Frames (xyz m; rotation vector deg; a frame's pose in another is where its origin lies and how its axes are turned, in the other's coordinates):
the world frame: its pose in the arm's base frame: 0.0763 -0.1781 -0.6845 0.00 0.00 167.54
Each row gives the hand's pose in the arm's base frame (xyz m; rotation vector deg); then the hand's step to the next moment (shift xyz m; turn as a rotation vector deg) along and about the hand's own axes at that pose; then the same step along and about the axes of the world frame.
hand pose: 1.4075 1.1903 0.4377 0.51 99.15 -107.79
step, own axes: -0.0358 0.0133 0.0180 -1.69 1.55 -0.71
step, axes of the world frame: -0.0414 -0.0071 0.0043 -1.45 -1.69 -0.89
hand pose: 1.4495 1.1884 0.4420 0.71 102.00 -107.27
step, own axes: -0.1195 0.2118 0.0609 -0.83 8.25 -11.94
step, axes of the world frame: -0.2020 -0.0395 -0.1431 2.86 -11.25 -8.75
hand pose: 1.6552 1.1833 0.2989 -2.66 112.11 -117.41
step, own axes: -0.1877 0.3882 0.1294 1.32 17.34 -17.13
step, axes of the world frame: -0.2978 0.0251 -0.3367 5.21 -15.16 -18.41
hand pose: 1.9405 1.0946 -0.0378 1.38 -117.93 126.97
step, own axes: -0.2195 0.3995 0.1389 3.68 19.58 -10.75
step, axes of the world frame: -0.2054 0.1416 -0.4060 6.77 -8.33 -19.93
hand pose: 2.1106 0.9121 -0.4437 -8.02 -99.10 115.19
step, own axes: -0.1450 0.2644 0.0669 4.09 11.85 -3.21
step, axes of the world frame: -0.0561 0.1347 -0.2722 6.44 -2.27 -10.99
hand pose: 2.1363 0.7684 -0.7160 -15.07 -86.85 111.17
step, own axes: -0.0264 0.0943 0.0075 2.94 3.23 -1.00
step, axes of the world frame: 0.0109 0.0360 -0.0907 3.32 -1.50 -2.62
